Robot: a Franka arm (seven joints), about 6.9 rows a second.
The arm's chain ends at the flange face. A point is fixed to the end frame.
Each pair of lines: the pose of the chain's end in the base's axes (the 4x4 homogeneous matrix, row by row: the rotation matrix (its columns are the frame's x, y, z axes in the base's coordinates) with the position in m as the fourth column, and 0 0 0 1 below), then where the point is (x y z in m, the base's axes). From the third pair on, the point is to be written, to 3 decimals.
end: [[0.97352, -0.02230, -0.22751, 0.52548], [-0.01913, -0.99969, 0.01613, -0.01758], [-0.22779, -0.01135, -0.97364, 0.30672], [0, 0, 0, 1]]
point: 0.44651 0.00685 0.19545
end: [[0.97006, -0.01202, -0.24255, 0.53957], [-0.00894, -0.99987, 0.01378, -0.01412], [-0.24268, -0.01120, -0.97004, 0.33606], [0, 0, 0, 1]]
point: 0.45865 0.00949 0.22601
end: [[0.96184, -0.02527, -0.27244, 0.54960], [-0.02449, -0.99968, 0.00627, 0.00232], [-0.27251, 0.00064, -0.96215, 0.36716], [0, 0, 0, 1]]
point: 0.466 0.026 0.259
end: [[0.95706, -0.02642, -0.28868, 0.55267], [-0.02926, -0.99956, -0.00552, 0.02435], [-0.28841, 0.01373, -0.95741, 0.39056], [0, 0, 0, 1]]
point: 0.467 0.047 0.284
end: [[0.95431, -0.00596, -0.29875, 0.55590], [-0.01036, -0.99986, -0.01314, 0.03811], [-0.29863, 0.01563, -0.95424, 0.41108], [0, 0, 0, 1]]
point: 0.469 0.058 0.305
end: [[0.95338, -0.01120, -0.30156, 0.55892], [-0.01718, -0.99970, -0.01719, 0.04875], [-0.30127, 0.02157, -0.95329, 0.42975], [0, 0, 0, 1]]
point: 0.471 0.069 0.324
